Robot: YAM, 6 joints.
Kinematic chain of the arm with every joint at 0, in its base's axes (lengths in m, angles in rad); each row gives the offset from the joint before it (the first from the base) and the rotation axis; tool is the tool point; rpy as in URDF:
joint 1: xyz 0 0 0.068 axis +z
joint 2: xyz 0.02 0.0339 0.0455 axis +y
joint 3: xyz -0.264 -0.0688 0 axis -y
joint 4: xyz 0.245 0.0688 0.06 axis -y
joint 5: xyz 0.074 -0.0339 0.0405 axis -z
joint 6: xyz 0.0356 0 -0.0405 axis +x
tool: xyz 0 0 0 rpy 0 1.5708 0
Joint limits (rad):
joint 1: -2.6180..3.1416
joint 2: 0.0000..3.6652
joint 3: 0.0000..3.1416
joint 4: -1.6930..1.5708
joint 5: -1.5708..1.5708
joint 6: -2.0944..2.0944
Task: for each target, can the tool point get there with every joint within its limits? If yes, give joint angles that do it. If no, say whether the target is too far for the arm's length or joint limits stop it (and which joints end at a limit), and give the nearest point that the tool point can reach.
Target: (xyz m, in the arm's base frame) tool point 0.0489 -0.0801 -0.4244
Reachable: no: joint limits stop it (at a limit: joint 2) | nearest point 0.0624 -0.1022 -0.3566 | short by 0.073 m
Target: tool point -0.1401 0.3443 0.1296
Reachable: yes | joints 1.9854 2.0444 1.3490 -0.8333 0.2990 0.9607
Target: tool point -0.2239 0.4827 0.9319
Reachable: no: too far | nearest point -0.1481 0.3193 0.6440 | short by 0.340 m
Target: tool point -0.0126 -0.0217 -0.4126
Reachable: no: joint limits stop it (at a limit: joint 2) | nearest point -0.0352 -0.0606 -0.3332 | short by 0.091 m
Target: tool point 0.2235 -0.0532 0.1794
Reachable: yes | joints -0.3109 1.3832 0.7735 -0.7396 -0.5209 -1.4192
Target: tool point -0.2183 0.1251 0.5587
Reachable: yes | joints -0.6569 0.4325 1.8663 0.1794 1.2943 0.9678
